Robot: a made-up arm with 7 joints.
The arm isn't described. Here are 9 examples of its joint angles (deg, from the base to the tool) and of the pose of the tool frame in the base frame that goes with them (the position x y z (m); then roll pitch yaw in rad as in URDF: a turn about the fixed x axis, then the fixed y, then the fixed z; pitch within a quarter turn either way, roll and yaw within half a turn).
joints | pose
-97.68 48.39 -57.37 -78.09 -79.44 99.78 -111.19 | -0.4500 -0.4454 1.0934 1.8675 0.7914 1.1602
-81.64 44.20 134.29 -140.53 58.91 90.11 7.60 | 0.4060 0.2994 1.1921 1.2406 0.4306 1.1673
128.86 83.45 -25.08 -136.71 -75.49 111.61 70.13 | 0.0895 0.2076 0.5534 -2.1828 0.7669 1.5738
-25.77 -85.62 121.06 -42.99 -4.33 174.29 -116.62 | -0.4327 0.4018 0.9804 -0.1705 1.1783 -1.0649
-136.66 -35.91 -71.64 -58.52 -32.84 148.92 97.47 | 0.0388 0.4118 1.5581 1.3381 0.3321 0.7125
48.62 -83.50 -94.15 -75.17 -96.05 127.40 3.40 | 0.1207 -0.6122 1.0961 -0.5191 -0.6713 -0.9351
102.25 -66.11 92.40 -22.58 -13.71 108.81 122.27 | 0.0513 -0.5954 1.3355 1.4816 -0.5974 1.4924
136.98 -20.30 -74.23 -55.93 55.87 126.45 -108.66 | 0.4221 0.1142 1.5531 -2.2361 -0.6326 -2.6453
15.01 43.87 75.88 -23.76 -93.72 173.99 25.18 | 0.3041 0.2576 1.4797 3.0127 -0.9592 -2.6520
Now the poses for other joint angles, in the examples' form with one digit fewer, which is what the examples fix.
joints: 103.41 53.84 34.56 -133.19 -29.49 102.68 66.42
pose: -0.350 0.286 0.683 -1.272 0.710 1.457
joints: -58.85 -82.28 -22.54 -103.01 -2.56 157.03 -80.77
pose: -0.312 0.168 1.477 -2.748 -0.479 0.655
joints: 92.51 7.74 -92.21 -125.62 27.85 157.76 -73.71
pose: 0.517 -0.037 1.259 -0.755 -0.471 1.003
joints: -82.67 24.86 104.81 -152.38 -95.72 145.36 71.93
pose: 0.331 0.239 1.080 -0.639 -0.572 0.567
